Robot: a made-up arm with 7 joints. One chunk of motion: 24 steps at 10 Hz.
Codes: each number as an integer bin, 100 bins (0 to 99) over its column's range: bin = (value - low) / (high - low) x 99, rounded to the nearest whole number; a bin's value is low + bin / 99 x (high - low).
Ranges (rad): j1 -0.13..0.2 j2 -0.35..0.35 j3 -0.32..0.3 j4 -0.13..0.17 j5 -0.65..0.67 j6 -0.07..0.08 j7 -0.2..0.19
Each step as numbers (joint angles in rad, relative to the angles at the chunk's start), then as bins.
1 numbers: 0.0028 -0.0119 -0.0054 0.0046 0.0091 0.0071 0.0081
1 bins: 40 48 50 44 49 51 53
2 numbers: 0.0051 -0.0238 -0.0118 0.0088 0.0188 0.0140 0.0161
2 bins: 41 46 49 46 50 55 55
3 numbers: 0.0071 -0.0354 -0.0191 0.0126 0.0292 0.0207 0.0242
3 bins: 41 44 48 47 51 60 57
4 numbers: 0.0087 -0.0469 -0.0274 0.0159 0.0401 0.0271 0.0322
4 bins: 42 43 47 48 52 64 59
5 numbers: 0.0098 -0.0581 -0.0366 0.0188 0.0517 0.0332 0.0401
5 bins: 42 41 45 49 53 68 61
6 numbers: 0.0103 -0.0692 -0.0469 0.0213 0.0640 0.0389 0.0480
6 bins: 42 40 44 50 54 72 63
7 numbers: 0.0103 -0.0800 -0.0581 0.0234 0.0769 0.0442 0.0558
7 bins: 42 38 42 51 55 75 65
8 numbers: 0.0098 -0.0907 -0.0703 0.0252 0.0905 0.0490 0.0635
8 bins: 42 37 40 51 56 79 67
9 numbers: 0.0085 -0.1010 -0.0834 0.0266 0.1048 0.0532 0.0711
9 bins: 42 35 38 52 57 81 69
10 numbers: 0.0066 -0.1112 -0.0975 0.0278 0.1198 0.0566 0.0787
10 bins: 41 34 36 52 58 84 71
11 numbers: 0.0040 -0.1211 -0.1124 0.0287 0.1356 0.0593 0.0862
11 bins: 40 32 33 52 59 85 73
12 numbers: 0.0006 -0.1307 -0.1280 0.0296 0.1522 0.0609 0.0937
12 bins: 39 31 31 53 60 86 75
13 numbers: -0.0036 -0.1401 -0.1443 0.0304 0.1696 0.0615 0.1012
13 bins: 38 30 28 53 61 87 76
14 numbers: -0.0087 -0.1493 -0.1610 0.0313 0.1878 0.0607 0.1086
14 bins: 36 28 25 53 63 86 78
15 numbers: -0.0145 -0.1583 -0.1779 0.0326 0.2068 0.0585 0.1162
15 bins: 35 27 23 54 64 85 80
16 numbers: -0.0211 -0.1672 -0.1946 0.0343 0.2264 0.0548 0.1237
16 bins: 33 26 20 54 66 82 82
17 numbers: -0.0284 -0.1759 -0.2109 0.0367 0.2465 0.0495 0.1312
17 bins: 30 25 17 55 67 79 84
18 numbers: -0.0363 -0.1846 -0.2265 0.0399 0.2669 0.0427 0.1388
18 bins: 28 23 15 56 69 74 86
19 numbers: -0.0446 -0.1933 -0.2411 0.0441 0.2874 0.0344 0.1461
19 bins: 26 22 13 57 70 69 88
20 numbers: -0.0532 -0.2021 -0.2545 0.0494 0.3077 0.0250 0.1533
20 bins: 23 21 10 59 72 63 90
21 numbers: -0.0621 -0.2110 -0.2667 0.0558 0.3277 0.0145 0.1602
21 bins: 20 20 9 61 73 56 91
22 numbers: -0.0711 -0.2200 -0.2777 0.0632 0.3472 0.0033 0.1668
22 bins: 18 18 7 64 75 48 93
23 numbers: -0.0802 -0.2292 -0.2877 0.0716 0.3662 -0.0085 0.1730
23 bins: 15 17 5 67 76 41 95
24 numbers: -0.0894 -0.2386 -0.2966 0.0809 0.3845 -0.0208 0.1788
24 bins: 12 16 4 70 78 32 96
